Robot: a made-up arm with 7 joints. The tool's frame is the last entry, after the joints. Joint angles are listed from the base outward. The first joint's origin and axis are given. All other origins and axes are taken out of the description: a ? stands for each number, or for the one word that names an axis. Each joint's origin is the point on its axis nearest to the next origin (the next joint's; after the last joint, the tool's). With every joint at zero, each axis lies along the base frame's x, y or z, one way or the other. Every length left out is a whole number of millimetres.
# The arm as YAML. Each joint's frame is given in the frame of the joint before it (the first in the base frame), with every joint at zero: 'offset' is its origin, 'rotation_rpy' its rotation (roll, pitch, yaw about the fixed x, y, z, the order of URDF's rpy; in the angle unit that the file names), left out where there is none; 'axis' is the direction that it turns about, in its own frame. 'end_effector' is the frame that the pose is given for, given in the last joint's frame.
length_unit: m
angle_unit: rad
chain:
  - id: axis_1
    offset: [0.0, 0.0, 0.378]
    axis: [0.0, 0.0, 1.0]
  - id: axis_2
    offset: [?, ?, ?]
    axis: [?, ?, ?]
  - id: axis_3
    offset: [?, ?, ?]
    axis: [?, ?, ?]
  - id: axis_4
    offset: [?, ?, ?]
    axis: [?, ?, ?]
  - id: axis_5
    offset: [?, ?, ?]
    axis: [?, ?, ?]
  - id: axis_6
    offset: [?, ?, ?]
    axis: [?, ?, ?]
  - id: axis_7
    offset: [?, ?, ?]
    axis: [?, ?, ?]
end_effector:
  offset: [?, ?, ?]
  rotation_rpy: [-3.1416, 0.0, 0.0]
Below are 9 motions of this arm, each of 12 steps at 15 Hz.
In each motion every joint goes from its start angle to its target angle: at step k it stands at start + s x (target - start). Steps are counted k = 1, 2, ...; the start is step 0. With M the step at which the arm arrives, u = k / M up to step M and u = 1 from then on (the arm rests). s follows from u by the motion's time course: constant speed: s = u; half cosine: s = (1 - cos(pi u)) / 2; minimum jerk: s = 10 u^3 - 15 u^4 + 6 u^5.
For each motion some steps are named. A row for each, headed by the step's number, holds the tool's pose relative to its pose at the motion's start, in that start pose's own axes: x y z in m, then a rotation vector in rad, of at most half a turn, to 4 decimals.
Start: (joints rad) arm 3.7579 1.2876 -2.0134 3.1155 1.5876 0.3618 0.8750
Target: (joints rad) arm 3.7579 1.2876 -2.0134 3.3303 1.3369 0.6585 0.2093
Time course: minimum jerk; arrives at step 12
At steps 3, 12:
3: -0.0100 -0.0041 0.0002 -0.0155 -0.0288 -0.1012
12: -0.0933 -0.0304 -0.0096 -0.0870 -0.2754 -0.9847

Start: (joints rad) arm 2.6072 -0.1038 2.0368 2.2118 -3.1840 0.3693 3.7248
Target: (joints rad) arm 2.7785 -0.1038 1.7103 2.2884 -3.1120 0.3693 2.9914
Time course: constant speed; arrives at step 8
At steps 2, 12:
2: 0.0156 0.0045 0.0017 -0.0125 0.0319 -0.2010
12: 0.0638 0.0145 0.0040 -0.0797 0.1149 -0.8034

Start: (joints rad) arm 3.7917 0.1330 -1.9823 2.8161 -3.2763 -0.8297 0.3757
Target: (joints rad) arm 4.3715 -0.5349 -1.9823 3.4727 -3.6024 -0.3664 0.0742
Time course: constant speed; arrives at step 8
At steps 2, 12:
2: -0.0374 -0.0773 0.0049 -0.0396 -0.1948 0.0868
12: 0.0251 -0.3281 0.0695 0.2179 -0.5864 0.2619

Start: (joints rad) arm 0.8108 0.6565 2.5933 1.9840 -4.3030 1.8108 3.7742
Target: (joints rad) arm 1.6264 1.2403 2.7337 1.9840 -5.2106 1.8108 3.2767
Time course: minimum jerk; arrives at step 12
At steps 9, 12:
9: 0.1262 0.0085 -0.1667 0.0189 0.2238 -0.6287
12: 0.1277 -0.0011 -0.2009 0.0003 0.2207 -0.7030

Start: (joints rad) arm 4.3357 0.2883 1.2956 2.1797 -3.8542 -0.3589 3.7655
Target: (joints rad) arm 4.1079 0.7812 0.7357 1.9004 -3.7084 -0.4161 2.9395
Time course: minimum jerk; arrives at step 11
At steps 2, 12:
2: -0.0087 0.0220 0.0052 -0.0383 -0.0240 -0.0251
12: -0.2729 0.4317 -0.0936 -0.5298 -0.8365 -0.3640

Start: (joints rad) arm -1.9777 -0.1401 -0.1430 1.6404 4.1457 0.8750 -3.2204
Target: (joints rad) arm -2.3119 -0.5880 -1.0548 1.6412 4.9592 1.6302 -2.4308
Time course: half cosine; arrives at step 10
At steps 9, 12:
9: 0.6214 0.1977 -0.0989 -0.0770 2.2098 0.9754
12: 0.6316 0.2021 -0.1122 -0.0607 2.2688 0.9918

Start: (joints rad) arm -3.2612 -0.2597 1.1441 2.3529 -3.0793 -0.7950 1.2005
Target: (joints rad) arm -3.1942 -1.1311 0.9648 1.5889 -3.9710 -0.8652 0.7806
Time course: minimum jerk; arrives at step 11
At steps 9, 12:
9: 0.1834 -0.0447 -0.0772 0.7440 -0.6914 -1.6118
12: 0.1889 -0.0471 -0.0836 0.7880 -0.7320 -1.6745

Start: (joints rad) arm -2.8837 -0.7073 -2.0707 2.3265 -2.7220 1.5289 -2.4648
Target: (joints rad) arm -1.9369 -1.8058 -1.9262 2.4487 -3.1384 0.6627 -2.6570
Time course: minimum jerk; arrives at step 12
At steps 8, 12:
8: 0.1373 0.1955 -0.6627 -1.1977 -1.0328 -0.2456
12: 0.2618 0.1344 -0.8289 -1.4680 -1.3812 -0.2996

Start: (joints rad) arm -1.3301 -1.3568 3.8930 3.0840 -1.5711 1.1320 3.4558
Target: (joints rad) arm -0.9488 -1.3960 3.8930 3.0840 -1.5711 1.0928 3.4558
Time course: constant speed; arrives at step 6
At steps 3, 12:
3: -0.0069 0.1080 -0.0811 -0.1302 -0.1099 -0.1140
12: 0.0064 0.2051 -0.1751 -0.2597 -0.2203 -0.2283

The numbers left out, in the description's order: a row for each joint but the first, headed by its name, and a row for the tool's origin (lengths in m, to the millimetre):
axis_2: xyz 0.0 0.0 0.0, axis 0.0 1.0 0.0
axis_3: xyz 0.0 0.0 0.28, axis 0.0 0.0 1.0
axis_4: xyz 0.036 0.0 0.0, axis 0.0 -1.0 0.0
axis_5: xyz 0.076 0.0 -0.336, axis 0.0 0.0 -1.0
axis_6: xyz 0.0 0.0 0.0, axis 0.0 1.0 0.0
axis_7: xyz 0.061 0.0 -0.079, axis 0.0 0.0 -1.0
tool: xyz 0.0 0.0 0.0

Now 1 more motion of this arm.
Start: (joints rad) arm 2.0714 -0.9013 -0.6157 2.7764 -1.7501 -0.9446 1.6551
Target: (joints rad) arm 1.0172 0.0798 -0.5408 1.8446 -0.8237 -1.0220 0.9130
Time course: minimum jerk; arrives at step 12
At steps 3, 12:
3: -0.0496 -0.0452 0.0590 0.1098 -0.0857 0.0124
12: -0.5803 -0.0904 -0.1396 -0.0642 -1.1160 -0.0378

